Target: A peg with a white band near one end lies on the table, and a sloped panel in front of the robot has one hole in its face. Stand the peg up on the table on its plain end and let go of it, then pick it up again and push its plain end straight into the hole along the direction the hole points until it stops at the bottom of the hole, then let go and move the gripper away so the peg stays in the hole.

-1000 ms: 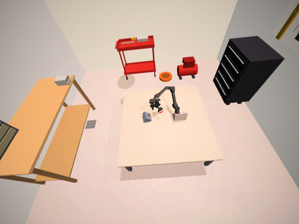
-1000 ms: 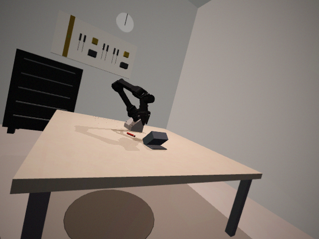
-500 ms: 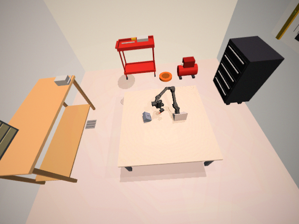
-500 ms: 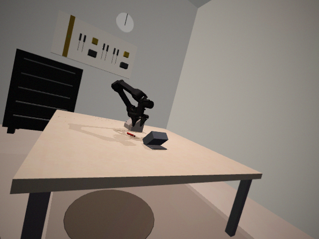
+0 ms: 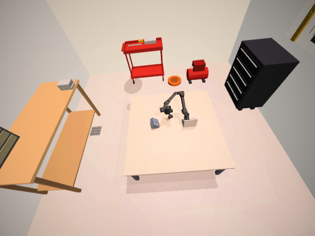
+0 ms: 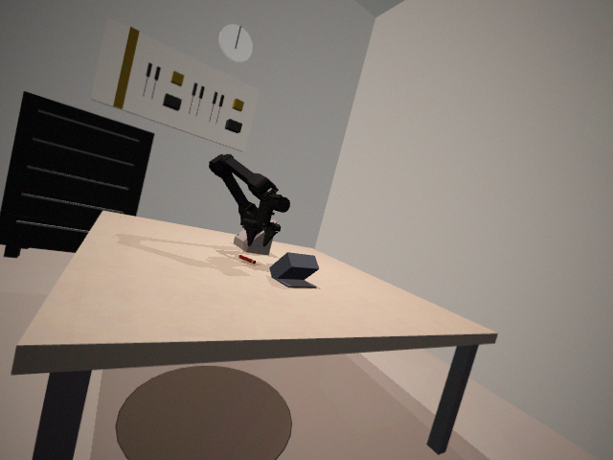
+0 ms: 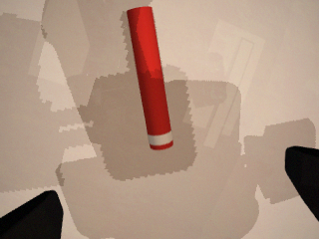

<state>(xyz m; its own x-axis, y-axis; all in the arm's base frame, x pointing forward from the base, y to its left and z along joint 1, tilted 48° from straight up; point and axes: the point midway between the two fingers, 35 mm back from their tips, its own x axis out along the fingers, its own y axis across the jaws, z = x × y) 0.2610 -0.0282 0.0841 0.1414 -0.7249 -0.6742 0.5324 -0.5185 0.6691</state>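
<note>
The red peg is 10 mm behind my gripper tip, 10 mm to the right of it and 60 mm below it. From my gripper tip the other things lie so: sloped panel (190 mm ahead, 90 mm to the left, 20 mm below).
</note>
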